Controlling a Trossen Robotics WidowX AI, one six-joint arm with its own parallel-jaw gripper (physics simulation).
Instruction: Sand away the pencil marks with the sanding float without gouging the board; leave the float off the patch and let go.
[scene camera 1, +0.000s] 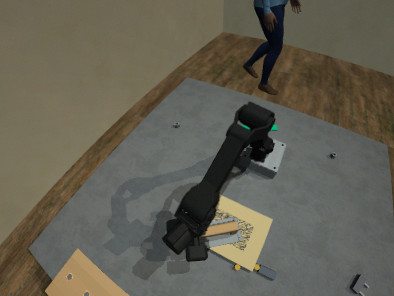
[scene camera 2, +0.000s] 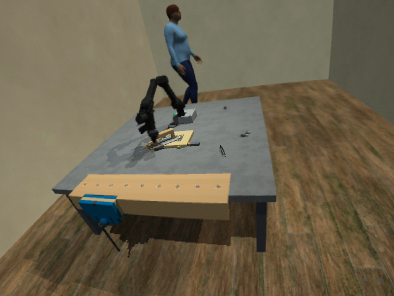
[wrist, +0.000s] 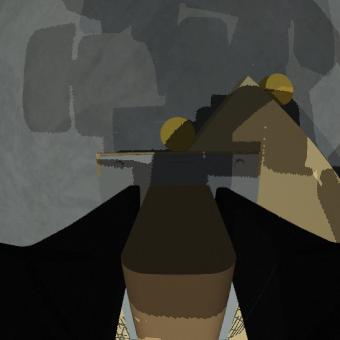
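Where they show: gripper, fingertip midpoint: (scene camera 2: 153, 142) (wrist: 177, 195); arm's base at its link origin: (scene camera 1: 258, 154) (scene camera 2: 181, 114).
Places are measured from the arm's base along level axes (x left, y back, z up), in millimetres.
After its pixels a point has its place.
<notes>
The sanding float, with a wooden handle (scene camera 1: 222, 229) {x -21, y -356, z 33 mm} (scene camera 2: 165, 133) {x -21, y -368, z 21 mm} (wrist: 178, 300) {x -95, y -403, z 33 mm} on a grey metal plate, lies over the pale yellow board (scene camera 1: 260, 231) {x 107, y -291, z -42 mm} (scene camera 2: 186, 135) {x 99, y -304, z -42 mm} (wrist: 290, 192) {x -137, y -348, z -42 mm}. In the wrist view its far end reaches past the board's edge. Dark pencil marks (scene camera 1: 246, 236) (wrist: 235, 320) show on the board around the plate. My gripper (scene camera 1: 204, 234) (scene camera 2: 154, 140) {x -105, y -411, z -15 mm} (wrist: 177, 195) {x -105, y -411, z -15 mm} is shut on the float's handle near one end, a finger on each side. The marks beneath the plate are hidden.
Yellow round stops (scene camera 1: 237, 267) (wrist: 177, 134) stand by the board's edge, near a dark grey bar (scene camera 1: 267, 272) {x 175, y -413, z -46 mm} (scene camera 2: 195, 144) {x 182, y -425, z -51 mm}. A wooden beam (scene camera 1: 75, 280) {x -415, y -766, z -59 mm} (scene camera 2: 165, 187) {x 91, y -808, z -61 mm} with a blue vise (scene camera 2: 101, 209) {x -245, y -923, z -101 mm} is at the table's front. A small dark tool (scene camera 2: 222, 151) {x 353, y -526, z -55 mm} lies right of the board.
</notes>
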